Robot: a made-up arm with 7 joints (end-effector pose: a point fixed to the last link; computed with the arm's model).
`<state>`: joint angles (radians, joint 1 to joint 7).
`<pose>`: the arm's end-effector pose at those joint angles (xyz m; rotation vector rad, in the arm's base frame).
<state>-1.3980 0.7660 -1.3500 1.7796 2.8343 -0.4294 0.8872</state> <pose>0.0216 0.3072 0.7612 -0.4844 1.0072 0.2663</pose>
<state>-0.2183 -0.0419 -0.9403 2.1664 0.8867 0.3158 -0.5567</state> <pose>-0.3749 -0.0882 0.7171 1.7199 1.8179 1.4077</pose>
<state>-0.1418 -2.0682 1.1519 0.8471 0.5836 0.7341 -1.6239</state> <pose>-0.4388 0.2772 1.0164 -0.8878 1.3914 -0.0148</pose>
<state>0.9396 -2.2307 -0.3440 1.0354 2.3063 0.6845 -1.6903</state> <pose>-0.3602 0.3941 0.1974 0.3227 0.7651 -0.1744</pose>
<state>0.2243 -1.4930 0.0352 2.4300 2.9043 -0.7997 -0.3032</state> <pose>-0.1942 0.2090 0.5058 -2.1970 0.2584 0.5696</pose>
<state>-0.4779 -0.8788 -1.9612 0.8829 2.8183 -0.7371 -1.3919</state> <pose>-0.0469 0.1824 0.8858 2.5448 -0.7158 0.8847</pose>
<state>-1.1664 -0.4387 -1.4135 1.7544 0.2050 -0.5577 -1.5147</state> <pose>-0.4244 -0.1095 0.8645 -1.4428 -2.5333 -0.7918</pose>
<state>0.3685 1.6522 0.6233 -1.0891 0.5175 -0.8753 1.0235</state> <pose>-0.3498 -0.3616 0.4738 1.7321 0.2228 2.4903</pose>
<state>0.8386 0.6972 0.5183 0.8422 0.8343 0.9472 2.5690</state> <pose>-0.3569 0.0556 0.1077 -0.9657 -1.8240 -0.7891</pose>
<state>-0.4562 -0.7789 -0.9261 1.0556 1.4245 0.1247 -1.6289</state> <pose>-0.4803 0.1068 0.7041 -2.8149 -0.3857 -1.2864</pose>
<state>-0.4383 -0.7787 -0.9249 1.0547 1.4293 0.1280 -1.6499</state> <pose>-0.4810 0.1050 0.6981 -2.7783 -0.3902 -1.2954</pose>
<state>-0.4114 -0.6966 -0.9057 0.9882 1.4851 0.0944 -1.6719</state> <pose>-0.4724 0.1037 0.6954 2.7823 0.3250 1.3509</pose>
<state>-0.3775 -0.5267 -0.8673 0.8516 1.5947 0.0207 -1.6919</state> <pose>-0.4507 0.1013 0.6968 2.5599 0.1633 1.3671</pose>
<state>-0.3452 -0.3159 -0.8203 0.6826 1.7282 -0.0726 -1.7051</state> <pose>-0.4194 0.0954 0.7053 2.2453 -0.0142 1.4186</pose>
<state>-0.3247 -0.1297 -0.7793 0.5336 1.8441 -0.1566 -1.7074</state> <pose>-0.3911 0.0889 0.7227 1.9426 -0.1496 1.4866</pose>
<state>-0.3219 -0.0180 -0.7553 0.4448 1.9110 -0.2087 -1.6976</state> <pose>-0.3747 0.0860 0.7402 1.7492 -0.2221 1.5253</pose>
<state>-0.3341 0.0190 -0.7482 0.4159 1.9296 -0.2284 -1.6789</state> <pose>-0.3683 0.0859 0.7501 1.6746 -0.2450 1.5189</pose>
